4 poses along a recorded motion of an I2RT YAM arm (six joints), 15 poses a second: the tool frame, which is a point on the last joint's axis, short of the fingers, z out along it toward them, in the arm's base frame.
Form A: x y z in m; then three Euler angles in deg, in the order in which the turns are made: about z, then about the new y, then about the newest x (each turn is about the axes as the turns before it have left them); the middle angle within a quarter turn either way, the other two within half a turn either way.
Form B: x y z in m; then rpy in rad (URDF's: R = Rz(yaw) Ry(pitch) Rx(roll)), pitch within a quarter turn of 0, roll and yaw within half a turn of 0. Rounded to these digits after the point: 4 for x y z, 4 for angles.
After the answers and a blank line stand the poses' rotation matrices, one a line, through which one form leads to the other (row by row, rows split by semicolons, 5 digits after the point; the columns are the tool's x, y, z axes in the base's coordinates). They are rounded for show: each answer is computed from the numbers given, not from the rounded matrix.
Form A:
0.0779, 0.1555, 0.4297, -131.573, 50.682, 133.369
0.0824, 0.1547, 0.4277, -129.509, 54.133, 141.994
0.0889, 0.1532, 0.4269, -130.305, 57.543, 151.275
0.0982, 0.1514, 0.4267, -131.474, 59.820, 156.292
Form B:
0.0779, 0.1555, 0.4297, 2.3277, 0.8846, -2.2964
0.0824, 0.1547, 0.4277, 2.4783, 0.9448, -2.2604
0.0889, 0.1532, 0.4269, 2.6402, 1.0043, -2.2743
0.0982, 0.1514, 0.4267, 2.7278, 1.0441, -2.2947

-0.42046 -0.88691 -0.19131; -0.47402 0.03494 0.87982; -0.77364 0.46061 -0.43511
-0.37275 -0.92537 -0.06883; -0.45204 0.11631 0.88438; -0.81038 0.36077 -0.46166
-0.34715 -0.93108 0.11213; -0.40927 0.25799 0.87518; -0.84379 0.25793 -0.47062
-0.33294 -0.91622 0.22293; -0.37666 0.34597 0.85932; -0.86445 0.20213 -0.46029

